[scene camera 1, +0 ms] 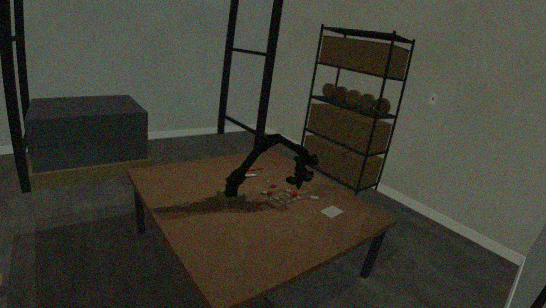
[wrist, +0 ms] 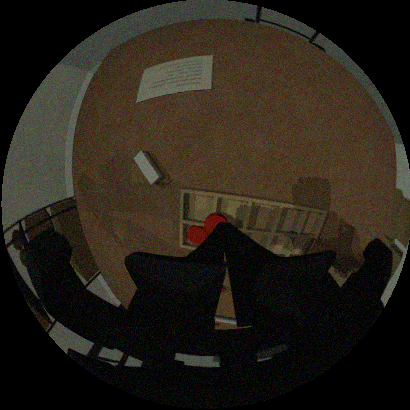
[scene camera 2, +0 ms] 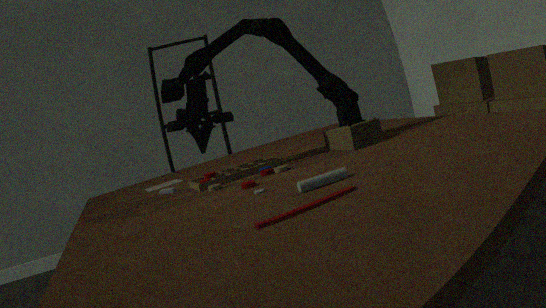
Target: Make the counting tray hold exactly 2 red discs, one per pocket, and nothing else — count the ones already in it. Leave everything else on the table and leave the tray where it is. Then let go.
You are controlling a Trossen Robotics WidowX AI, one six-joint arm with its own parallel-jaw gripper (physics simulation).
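My gripper point(scene camera 1: 299, 187) point(scene camera 2: 203, 151) point(wrist: 222, 226) is shut and empty, pointing down above the counting tray point(scene camera 1: 283, 205) point(scene camera 2: 201, 186) point(wrist: 182, 212). In the wrist view one red disc point(wrist: 196, 235) is in the corner pocket at the tray's left end. A second red disc point(wrist: 215, 220) overlaps it and lies over the divider lines; whether it is seated in a pocket is unclear. The fingers hide part of the tray. Outside the tray lie a red disc point(scene camera 1: 273, 186) point(scene camera 2: 248, 184), another red disc point(scene camera 2: 266, 172) against a blue disc point(scene camera 2: 265, 168), and a pale disc point(scene camera 2: 282, 169).
Another pale disc point(scene camera 2: 215, 187) lies close beside the tray. A white block point(scene camera 1: 314, 197) point(scene camera 2: 167, 191) point(wrist: 147, 167) and a paper sheet point(scene camera 1: 332, 212) point(wrist: 180, 77) lie past the tray's end. A small white piece point(scene camera 2: 259, 191), a white cylinder point(scene camera 2: 322, 180) and a red stick point(scene camera 2: 305, 207) lie on the table.
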